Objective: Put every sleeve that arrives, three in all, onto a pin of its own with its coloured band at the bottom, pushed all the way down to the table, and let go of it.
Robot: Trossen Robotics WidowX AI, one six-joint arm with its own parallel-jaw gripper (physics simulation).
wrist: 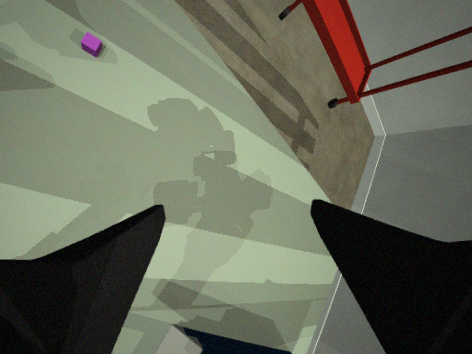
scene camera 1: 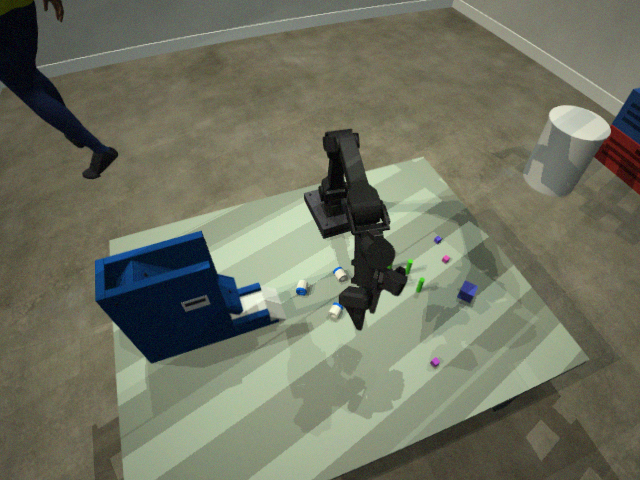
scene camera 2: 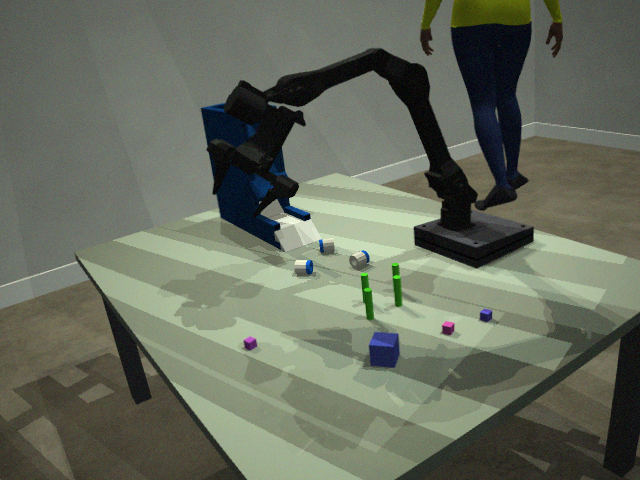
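Three white sleeves lie on their sides on the table, each with a blue band at one end: one (scene camera 1: 302, 287) (scene camera 2: 327, 246) nearest the chute, one (scene camera 1: 339, 273) (scene camera 2: 359, 259) nearer the arm's base, and one (scene camera 1: 335, 310) (scene camera 2: 303, 267) farther from the base. Several upright green pins (scene camera 1: 420, 285) (scene camera 2: 368, 303) stand bare in a group; the arm partly hides them in scene camera 1. My gripper (scene camera 1: 366, 320) (scene camera 2: 236, 204) (wrist: 238, 209) is open and empty, high above the table. The sleeves do not show in the wrist view.
A tall blue dispenser (scene camera 1: 170, 315) (scene camera 2: 219, 126) has a white ramp (scene camera 1: 271, 302) (scene camera 2: 297, 230). A large blue block (scene camera 1: 467, 291) (scene camera 2: 384, 349), a pink cube (scene camera 1: 445, 258) (scene camera 2: 448, 328), a small violet-blue cube (scene camera 1: 437, 239) (scene camera 2: 485, 315) and a purple cube (scene camera 1: 435, 362) (scene camera 2: 250, 343) (wrist: 92, 44) lie around the pins.
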